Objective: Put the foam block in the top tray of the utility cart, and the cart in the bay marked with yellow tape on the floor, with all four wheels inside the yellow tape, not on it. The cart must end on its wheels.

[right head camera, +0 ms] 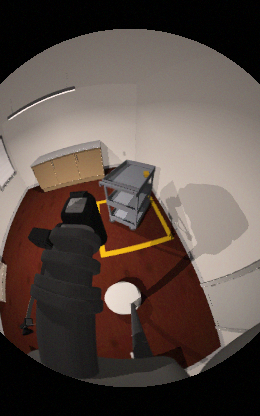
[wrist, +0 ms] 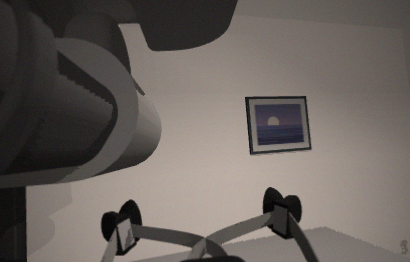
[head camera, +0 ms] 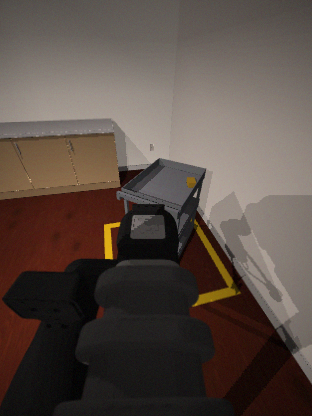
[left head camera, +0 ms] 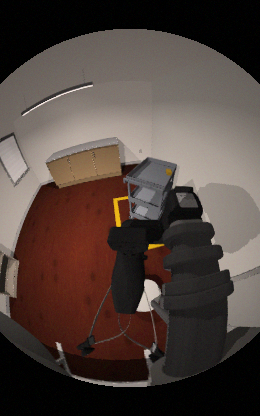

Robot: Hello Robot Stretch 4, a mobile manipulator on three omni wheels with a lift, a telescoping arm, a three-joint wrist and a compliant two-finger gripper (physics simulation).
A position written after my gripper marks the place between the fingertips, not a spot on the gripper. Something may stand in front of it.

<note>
In view: my gripper (left head camera: 119, 363), a wooden cabinet (right head camera: 82, 162), a yellow tape bay (head camera: 232, 289) and a framed picture (wrist: 275, 124).
My gripper shows as well in the wrist view (wrist: 202, 210).
</note>
